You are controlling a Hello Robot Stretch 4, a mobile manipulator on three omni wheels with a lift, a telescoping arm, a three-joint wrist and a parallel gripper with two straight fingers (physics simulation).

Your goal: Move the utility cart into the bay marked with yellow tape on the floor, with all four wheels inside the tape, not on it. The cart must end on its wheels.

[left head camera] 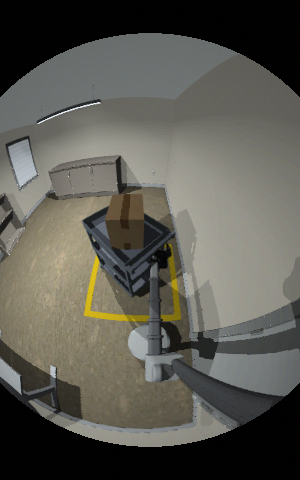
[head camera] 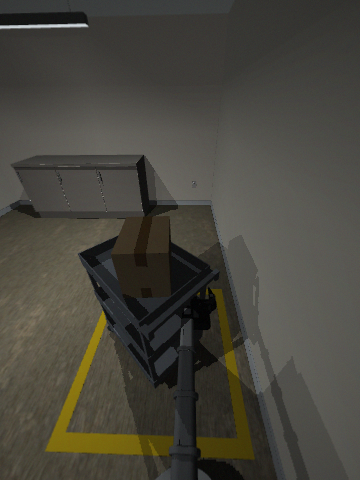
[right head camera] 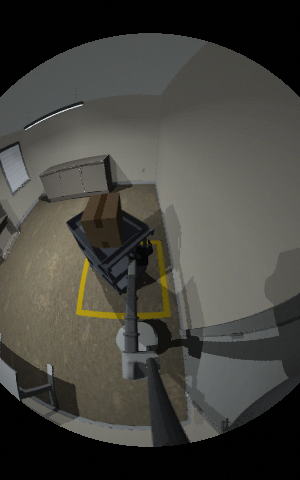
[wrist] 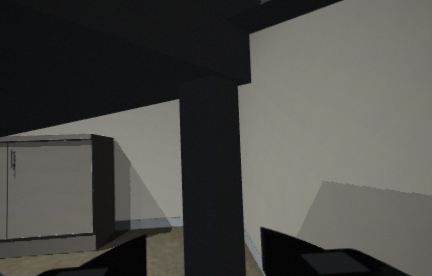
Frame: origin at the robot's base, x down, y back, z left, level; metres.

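Seen in the pictures: gripper, between the fingertips: (right head camera: 143,239) (wrist: 204,251).
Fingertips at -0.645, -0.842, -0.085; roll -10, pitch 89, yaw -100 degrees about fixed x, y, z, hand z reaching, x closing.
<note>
Pixels of each thing's top centre, then the offset from my fingertips to it, as dx, dy, dz. "spot": a spot on its surface instead.
- dark grey three-shelf utility cart, a spot on its surface: (head camera: 175,305) (left head camera: 147,253) spot: -0.192, +0.262, +0.136
- yellow tape bay, a spot on its surface: (head camera: 120,444) (left head camera: 116,316) spot: +0.672, +0.573, +0.447
- left wheel, centre of its top: (head camera: 111,326) +0.580, -0.058, +0.699
- brown cardboard box, centre of its top: (head camera: 144,232) (left head camera: 125,204) (right head camera: 100,204) -0.400, +0.019, +0.294
The dark grey three-shelf utility cart (head camera: 175,305) (left head camera: 150,251) stands upright, turned at an angle to the yellow tape bay (head camera: 120,444) (left head camera: 115,317) (right head camera: 100,314). Its near bottom corner is over floor inside the tape. A left wheel (head camera: 109,329) shows close to the left tape; I cannot tell its exact clearance. The far wheels are hidden. My gripper (head camera: 202,299) (left head camera: 162,251) (right head camera: 145,246) (wrist: 204,251) is open at the cart's right corner, under the top tray. In the wrist view, a cart post (wrist: 212,175) stands between the spread fingers, with gaps on both sides.
A brown cardboard box (head camera: 145,260) (left head camera: 125,222) (right head camera: 102,222) sits on the top tray. The right wall (head camera: 300,225) runs close beside the bay. A low cabinet (head camera: 80,187) (wrist: 50,190) stands at the back wall. A shelf unit is at far left.
</note>
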